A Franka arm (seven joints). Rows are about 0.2 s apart.
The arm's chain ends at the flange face. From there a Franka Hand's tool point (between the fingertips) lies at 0.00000 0.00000 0.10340 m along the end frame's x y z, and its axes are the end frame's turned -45 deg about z.
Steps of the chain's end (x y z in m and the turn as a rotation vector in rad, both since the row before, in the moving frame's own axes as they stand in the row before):
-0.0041, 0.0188, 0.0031, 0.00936, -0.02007, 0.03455
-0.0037, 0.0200, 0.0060, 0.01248, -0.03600, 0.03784
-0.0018, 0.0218, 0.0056, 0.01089, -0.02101, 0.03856
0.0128, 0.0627, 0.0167, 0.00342, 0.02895, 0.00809
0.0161, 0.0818, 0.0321, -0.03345, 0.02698, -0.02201
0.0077, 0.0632, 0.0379, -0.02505, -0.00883, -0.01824
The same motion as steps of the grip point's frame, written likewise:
-0.0169, 0.0082, 0.0031, 0.02081, -0.00757, 0.03455
-0.0184, 0.0080, 0.0059, 0.03428, -0.01663, 0.03784
-0.0174, 0.0118, 0.0056, 0.02256, -0.00716, 0.03856
-0.0329, 0.0553, 0.0167, -0.01805, 0.02289, 0.00809
-0.0469, 0.0736, 0.0320, -0.04273, -0.00457, -0.02201
-0.0417, 0.0513, 0.0379, -0.01147, -0.02396, -0.01824

